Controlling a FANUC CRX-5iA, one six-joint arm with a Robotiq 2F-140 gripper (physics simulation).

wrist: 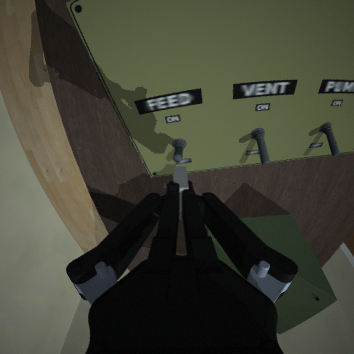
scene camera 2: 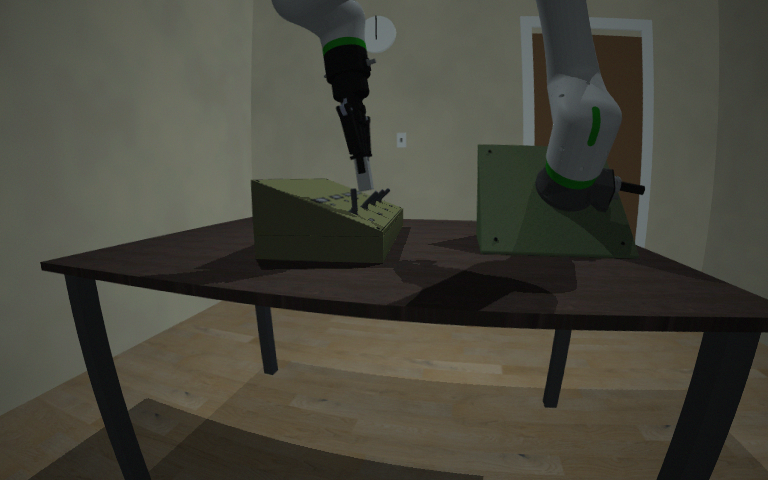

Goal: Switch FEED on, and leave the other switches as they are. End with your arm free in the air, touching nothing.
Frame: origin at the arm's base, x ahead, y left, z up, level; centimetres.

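Seen in the pictures: gripper, between the fingertips: point(wrist: 179, 175) point(scene camera 2: 366, 190); arm's base, origin of its link: point(scene camera 2: 565, 188).
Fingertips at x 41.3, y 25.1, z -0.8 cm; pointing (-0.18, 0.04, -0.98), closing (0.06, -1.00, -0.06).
Note:
Offsets run from my fingertips to a thing's top centre. "*": to the spot under its first point. Level surfaces: height alone.
The FEED lever {dx +2.5, dy +0.4, dz +0.4 cm} point(scene camera 2: 353, 200) point(wrist: 178, 149) stands nearly upright in the scene view, tipped up the sloping panel toward its ON label {* dx +6.8, dy +1.4, dz -2.9 cm} point(wrist: 173, 119). It looks short in the wrist view. The VENT lever {* dx +4.5, dy -11.2, dz -2.2 cm} point(wrist: 261, 146) and the PUMP lever {* dx +7.1, dy -22.7, dz -2.3 cm} point(wrist: 330, 139) lean the other way, down the slope over their lower labels. My gripper point(scene camera 2: 364, 180) point(wrist: 179, 175) is shut and empty. Its pale fingertips are above the panel's lower part, close to the FEED lever on its down-slope side in the wrist view. A small gap shows there; contact cannot be ruled out.
The olive switch box point(scene camera 2: 317, 246) point(wrist: 200, 45) stands on the dark table {dz -13.2 cm} point(scene camera 2: 339, 288) point(wrist: 75, 110). More levers lean down-slope behind FEED. A green box point(scene camera 2: 504, 198) point(wrist: 280, 250) stands to the right in the scene view, with the arm's lower part in front of it.

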